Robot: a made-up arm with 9 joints. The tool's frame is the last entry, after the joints.
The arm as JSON. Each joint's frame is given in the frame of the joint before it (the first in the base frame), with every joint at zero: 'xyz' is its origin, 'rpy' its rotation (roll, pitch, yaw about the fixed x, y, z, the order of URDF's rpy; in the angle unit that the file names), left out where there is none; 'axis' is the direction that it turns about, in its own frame. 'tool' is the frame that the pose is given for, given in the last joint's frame.
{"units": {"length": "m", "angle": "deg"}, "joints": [
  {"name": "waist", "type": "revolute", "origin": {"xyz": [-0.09, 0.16, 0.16], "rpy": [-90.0, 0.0, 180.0]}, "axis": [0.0, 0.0, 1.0]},
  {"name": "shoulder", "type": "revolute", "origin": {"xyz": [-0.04, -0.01, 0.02], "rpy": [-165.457, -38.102, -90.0]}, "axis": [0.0, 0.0, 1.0]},
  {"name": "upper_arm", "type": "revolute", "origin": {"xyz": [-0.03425, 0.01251, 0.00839], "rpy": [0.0, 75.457, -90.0]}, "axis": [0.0, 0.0, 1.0]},
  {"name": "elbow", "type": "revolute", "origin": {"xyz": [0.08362, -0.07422, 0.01], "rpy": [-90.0, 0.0, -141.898]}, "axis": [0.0, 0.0, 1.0]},
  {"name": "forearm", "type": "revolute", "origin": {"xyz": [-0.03, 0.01, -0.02], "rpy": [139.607, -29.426, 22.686]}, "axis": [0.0, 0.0, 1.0]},
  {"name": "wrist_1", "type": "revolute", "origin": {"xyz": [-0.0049, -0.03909, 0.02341], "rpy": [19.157, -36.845, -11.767]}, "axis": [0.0, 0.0, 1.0]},
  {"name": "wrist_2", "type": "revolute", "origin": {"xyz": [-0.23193, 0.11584, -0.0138], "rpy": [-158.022, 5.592, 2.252]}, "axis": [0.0, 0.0, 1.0]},
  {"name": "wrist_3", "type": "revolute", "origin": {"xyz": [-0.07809, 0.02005, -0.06], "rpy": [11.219, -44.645, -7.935]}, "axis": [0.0, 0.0, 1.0]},
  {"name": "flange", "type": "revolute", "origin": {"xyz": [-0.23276, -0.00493, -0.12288], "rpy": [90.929, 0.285, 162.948]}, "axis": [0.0, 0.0, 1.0]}
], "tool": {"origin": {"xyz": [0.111, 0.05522, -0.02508], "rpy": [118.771, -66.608, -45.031]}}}
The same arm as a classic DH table. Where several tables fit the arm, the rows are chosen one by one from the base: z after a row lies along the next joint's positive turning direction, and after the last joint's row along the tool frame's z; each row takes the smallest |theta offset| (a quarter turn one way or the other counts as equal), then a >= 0, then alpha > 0; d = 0 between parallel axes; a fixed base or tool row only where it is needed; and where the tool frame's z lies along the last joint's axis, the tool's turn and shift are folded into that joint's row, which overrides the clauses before.
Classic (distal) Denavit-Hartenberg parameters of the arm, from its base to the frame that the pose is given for. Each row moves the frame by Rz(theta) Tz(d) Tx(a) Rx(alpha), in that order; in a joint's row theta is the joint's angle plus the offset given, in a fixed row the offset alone. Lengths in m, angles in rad.
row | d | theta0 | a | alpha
base (fixed) | 0.16 | 0 | -0.09 | 1.5708
waist | -0.1474 | 0.398 | 0.0407 | -2.4367
shoulder | 0.0019 | -1.2609 | -0.0343 | 1.317
upper_arm | -0.0029 | -0.9058 | 0.02 | 1.5708
elbow | 0.0635 | 0.9196 | 0.0102 | -2.2961
forearm | -0.0361 | -0.5349 | -0.0356 | -0.7137
wrist_1 | 0.4309 | 1.4342 | 0.1915 | 2.7464
wrist_2 | 0.321 | -1.1783 | 0.0305 | -0.7984
wrist_3 | -0.0199 | 1.0786 | 0.2211 | 1.587
flange | -0.1151 | -0.3241 | 0.0881 | 1.7631
tool (fixed) | -0.0889 | 1.2084 | 0 | 0

